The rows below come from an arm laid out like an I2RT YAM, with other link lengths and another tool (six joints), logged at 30 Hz.
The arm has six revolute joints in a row. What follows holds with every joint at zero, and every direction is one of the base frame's.
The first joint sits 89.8 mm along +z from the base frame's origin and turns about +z.
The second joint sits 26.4 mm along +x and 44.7 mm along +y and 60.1 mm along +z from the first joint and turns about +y.
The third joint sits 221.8 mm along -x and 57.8 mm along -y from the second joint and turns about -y.
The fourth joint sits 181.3 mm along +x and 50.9 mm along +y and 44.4 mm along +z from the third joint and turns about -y.
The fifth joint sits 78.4 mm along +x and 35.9 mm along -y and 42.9 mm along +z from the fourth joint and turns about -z.
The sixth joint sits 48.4 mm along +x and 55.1 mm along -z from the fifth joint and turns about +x.
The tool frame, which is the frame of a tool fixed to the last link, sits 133 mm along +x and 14 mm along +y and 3 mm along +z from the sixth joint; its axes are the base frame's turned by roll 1.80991, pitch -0.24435 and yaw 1.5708 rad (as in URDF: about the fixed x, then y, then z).
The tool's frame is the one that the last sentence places.
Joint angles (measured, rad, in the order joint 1, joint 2, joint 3, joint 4, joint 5, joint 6), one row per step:
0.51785, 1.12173, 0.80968, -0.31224, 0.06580, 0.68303
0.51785, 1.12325, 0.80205, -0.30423, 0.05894, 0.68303
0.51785, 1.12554, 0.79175, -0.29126, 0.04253, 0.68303
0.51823, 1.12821, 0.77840, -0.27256, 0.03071, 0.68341
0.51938, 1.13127, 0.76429, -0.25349, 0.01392, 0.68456
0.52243, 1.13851, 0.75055, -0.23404, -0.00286, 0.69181
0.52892, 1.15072, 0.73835, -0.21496, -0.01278, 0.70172
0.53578, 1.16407, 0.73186, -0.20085, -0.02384, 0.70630
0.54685, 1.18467, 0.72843, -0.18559, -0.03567, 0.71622
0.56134, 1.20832, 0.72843, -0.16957, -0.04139, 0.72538
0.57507, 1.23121, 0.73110, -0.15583, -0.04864, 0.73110
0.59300, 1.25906, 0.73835, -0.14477, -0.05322, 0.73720
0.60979, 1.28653, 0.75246, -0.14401, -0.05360, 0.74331
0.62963, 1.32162, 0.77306, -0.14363, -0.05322, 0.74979
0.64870, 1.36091, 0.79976, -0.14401, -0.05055, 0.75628
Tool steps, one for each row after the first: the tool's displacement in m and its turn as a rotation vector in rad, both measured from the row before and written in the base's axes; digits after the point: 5 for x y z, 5 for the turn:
-0.00061, 0.00109, -0.00181, 0.00292, 0.00298, 0.00556
-0.00120, 0.00275, -0.00204, 0.00853, 0.00442, 0.01331
-0.00058, 0.00228, -0.00214, 0.00760, 0.00123, 0.00975
-0.00130, 0.00319, -0.00244, 0.01026, 0.00364, 0.01413
-0.00146, 0.00373, -0.00339, 0.01284, 0.00909, 0.01247
-0.00121, 0.00372, -0.00437, 0.00926, 0.01162, 0.00874
-0.00129, 0.00413, -0.00354, 0.00585, 0.01020, 0.01310
-0.00149, 0.00576, -0.00429, 0.00819, 0.01550, 0.01468
-0.00098, 0.00618, -0.00385, 0.00494, 0.01245, 0.01355
-0.00106, 0.00629, -0.00313, 0.00391, 0.01049, 0.01602
-0.00133, 0.00732, -0.00359, 0.00093, 0.01242, 0.01781
-0.00097, 0.00631, -0.00311, -0.00318, 0.01349, 0.01329
-0.00062, 0.00782, -0.00332, -0.00451, 0.01454, 0.01545
0.00058, 0.00809, -0.00281, -0.00533, 0.01262, 0.01286

